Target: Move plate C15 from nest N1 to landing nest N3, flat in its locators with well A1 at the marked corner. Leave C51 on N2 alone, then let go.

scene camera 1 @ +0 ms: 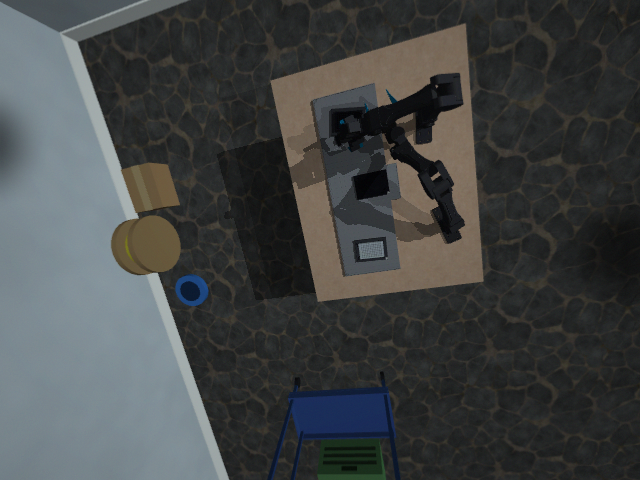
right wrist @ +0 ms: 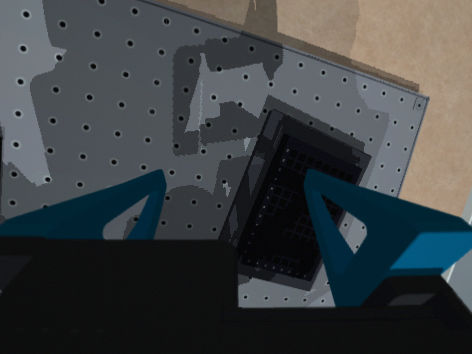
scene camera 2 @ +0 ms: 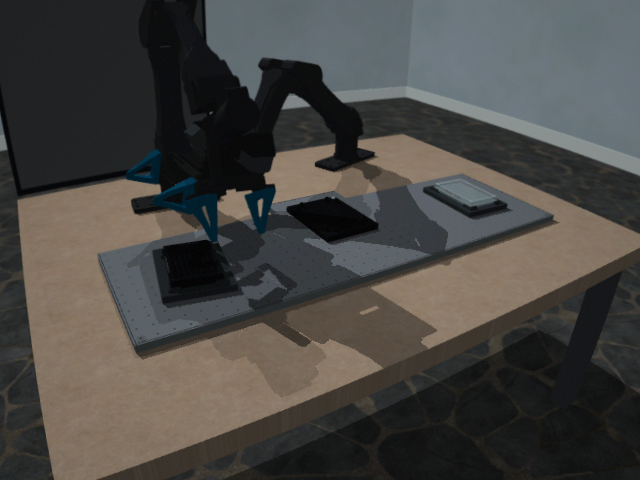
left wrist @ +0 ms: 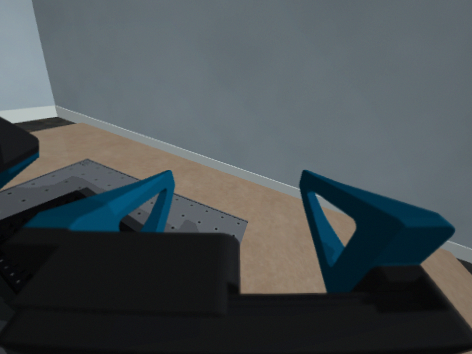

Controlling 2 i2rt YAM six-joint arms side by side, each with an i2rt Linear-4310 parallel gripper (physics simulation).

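A black well plate (scene camera 1: 338, 125) (scene camera 2: 190, 260) (right wrist: 280, 200) sits in a dark nest (scene camera 2: 166, 298) at the picture's left in scene camera 2. A flat black nest (scene camera 1: 371, 184) (scene camera 2: 333, 218) in the middle shows no plate. A pale plate (scene camera 1: 371, 250) (scene camera 2: 464, 192) sits in the nest (scene camera 2: 439, 198) at the far right there. Plate and nest labels cannot be read. My right gripper (scene camera 2: 238, 235) (right wrist: 235, 177) is open and empty, above the board beside the black plate. My left gripper (scene camera 2: 141, 187) (left wrist: 236, 177) is open and empty, raised behind the black plate.
The nests stand on a grey perforated board (scene camera 1: 356, 219) (scene camera 2: 118, 289) (left wrist: 215, 215) (right wrist: 75, 75) on a wooden table (scene camera 1: 305, 268) (scene camera 2: 77, 392). The two arms cross close together above it. A blue cart (scene camera 1: 338, 393), a cardboard box (scene camera 1: 160, 186) and a blue bin (scene camera 1: 202, 290) stand off the table.
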